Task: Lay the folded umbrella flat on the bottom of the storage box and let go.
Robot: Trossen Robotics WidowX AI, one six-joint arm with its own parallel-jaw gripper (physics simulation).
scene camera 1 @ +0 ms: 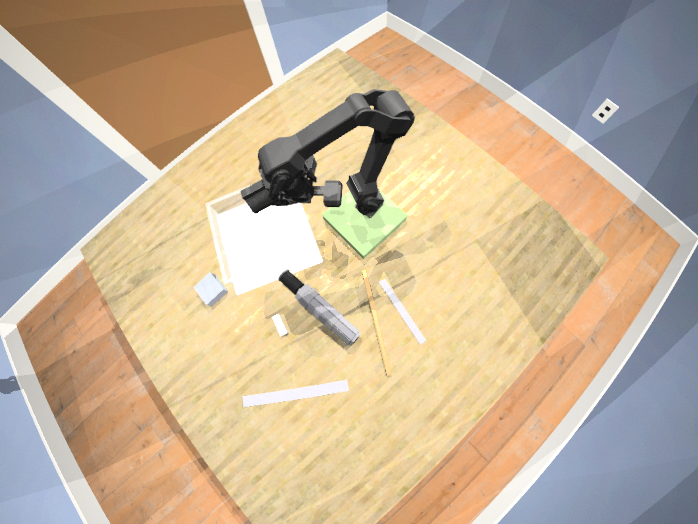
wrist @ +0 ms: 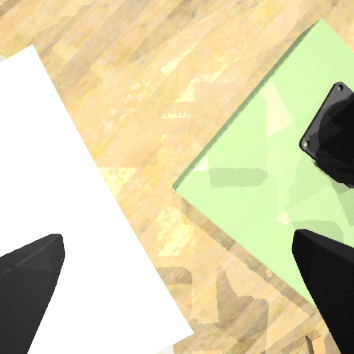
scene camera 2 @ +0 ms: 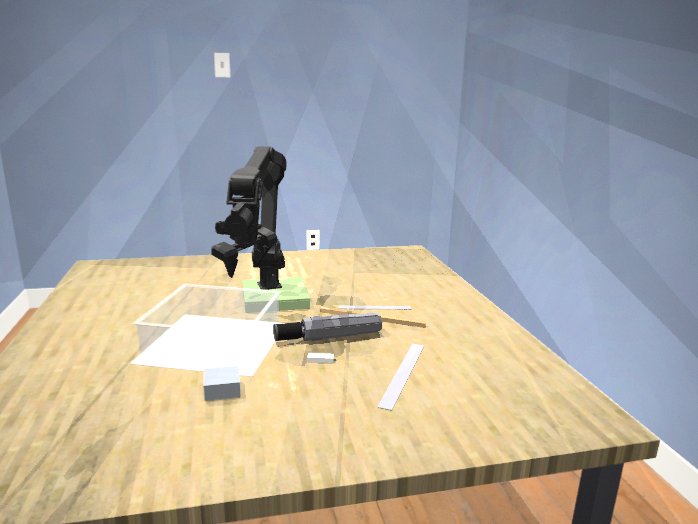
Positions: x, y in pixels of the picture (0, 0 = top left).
gripper: scene camera 1; wrist 179, 243; scene camera 2
folded umbrella: scene camera 1; scene camera 2; not seen in the wrist view (out of frame)
same spot on folded umbrella: [scene camera 2: 315, 328] = [scene camera 1: 300, 303]
same spot on gripper: [scene camera 1: 332, 190] = [scene camera 2: 265, 230]
